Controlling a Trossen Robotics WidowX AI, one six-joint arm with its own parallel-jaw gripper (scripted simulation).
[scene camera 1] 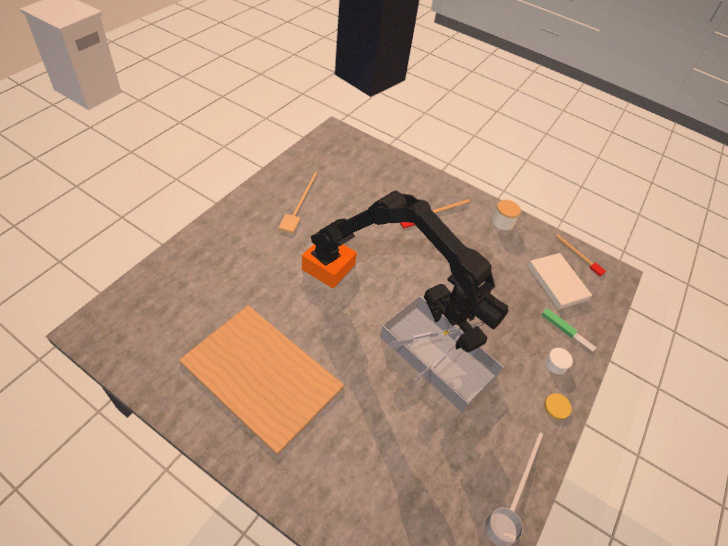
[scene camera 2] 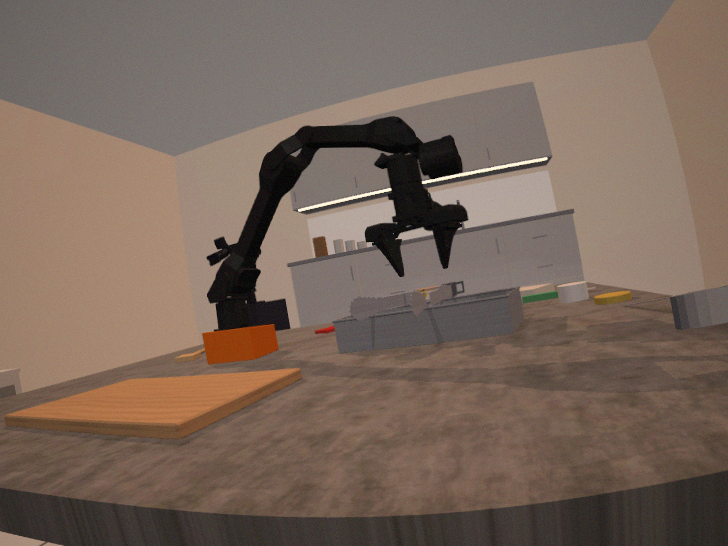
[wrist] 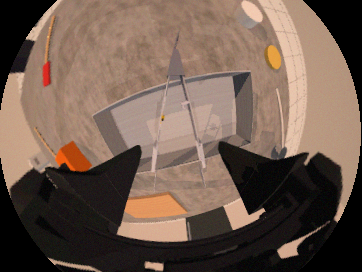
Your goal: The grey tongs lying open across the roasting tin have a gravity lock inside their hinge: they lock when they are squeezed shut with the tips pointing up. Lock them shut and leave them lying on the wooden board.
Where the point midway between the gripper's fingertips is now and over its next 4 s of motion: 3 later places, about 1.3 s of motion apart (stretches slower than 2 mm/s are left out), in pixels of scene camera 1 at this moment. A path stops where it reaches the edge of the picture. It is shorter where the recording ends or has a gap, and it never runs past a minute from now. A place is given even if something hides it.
My gripper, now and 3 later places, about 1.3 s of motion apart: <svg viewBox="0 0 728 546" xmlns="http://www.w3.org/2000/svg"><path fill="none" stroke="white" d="M447 334L441 348L450 326L398 354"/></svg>
